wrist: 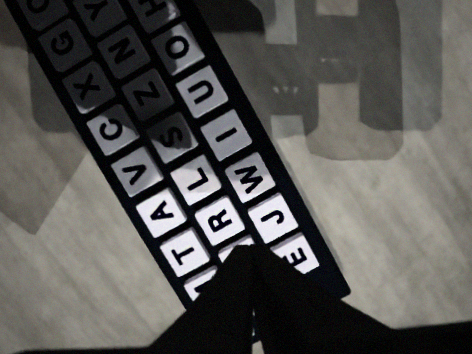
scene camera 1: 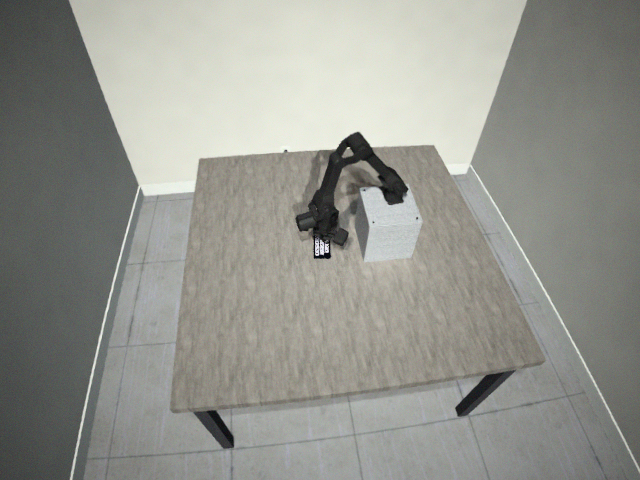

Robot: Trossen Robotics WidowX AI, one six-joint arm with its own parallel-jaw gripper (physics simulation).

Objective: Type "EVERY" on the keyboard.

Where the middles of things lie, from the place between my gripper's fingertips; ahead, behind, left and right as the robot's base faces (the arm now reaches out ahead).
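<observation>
My gripper: 4 cm above the r key (wrist: 220, 220), 1 cm left of it, 1 cm short of it. Counted from my hand: e key (wrist: 295, 250), 4 cm below, 2 cm to the left, 1 cm behind; j key (wrist: 272, 217), 4 cm below, 1 cm to the left, 1 cm behind; v key (wrist: 137, 171), 4 cm below, 5 cm to the right, 2 cm ahead.
</observation>
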